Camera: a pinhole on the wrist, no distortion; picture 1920 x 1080 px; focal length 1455.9 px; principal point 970.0 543.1 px. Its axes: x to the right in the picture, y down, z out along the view. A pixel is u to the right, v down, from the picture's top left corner.
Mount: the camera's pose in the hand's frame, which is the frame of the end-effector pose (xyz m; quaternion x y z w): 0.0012 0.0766 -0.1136 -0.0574 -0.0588 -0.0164 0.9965
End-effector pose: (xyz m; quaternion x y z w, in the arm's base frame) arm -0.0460 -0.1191 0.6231 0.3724 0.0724 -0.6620 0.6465
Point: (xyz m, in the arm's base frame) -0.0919 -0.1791 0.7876
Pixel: 869.5 131.3
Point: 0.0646 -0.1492 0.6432
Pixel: 1467.2 912.6
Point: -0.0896 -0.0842 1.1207
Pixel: 191.2 556.3
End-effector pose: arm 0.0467 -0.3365 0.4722 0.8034 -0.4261 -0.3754 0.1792
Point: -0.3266 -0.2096 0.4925
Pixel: 270.4 594.4
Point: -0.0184 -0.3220 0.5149
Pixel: 563.7 114.6
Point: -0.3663 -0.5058 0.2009
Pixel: 1420.1 591.0
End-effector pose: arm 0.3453 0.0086 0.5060 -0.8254 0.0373 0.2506 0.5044
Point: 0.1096 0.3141 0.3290
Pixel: 956.6 351.1
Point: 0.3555 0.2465 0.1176
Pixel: 1898.0 801.2
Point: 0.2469 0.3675 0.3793
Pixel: 1279.3 18.9
